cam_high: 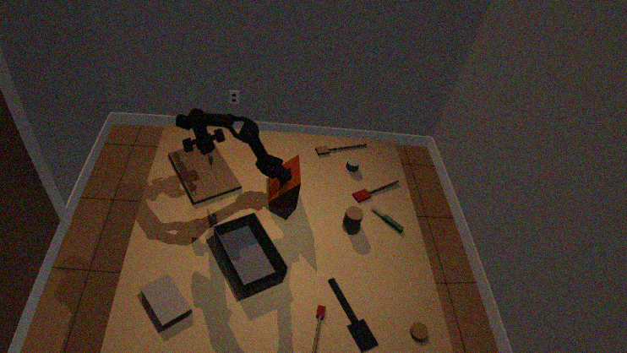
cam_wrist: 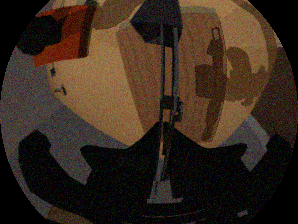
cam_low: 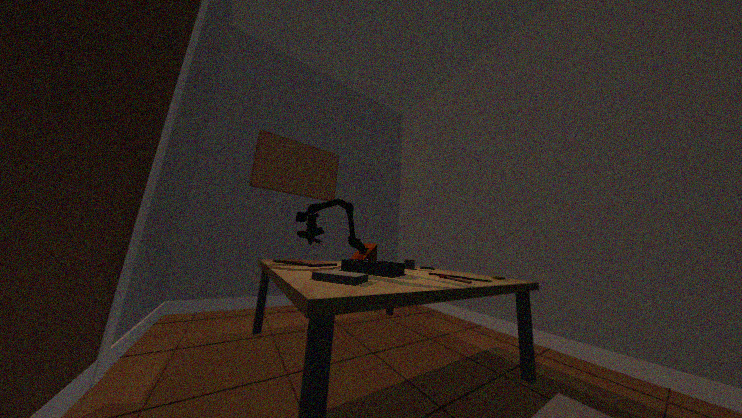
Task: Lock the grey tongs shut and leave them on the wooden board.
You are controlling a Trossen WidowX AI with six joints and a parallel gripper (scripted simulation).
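My gripper tip is now 10 mm short of the wooden board, 20 mm to the left of it and 120 mm above it. The rest, counted from my gripper tip: white block (700 mm ahead, 100 mm to the right, 120 mm below); dark roasting tin (480 mm ahead, 210 mm to the left, 100 mm below); red spatula (100 mm ahead, 820 mm to the left, 120 mm below).
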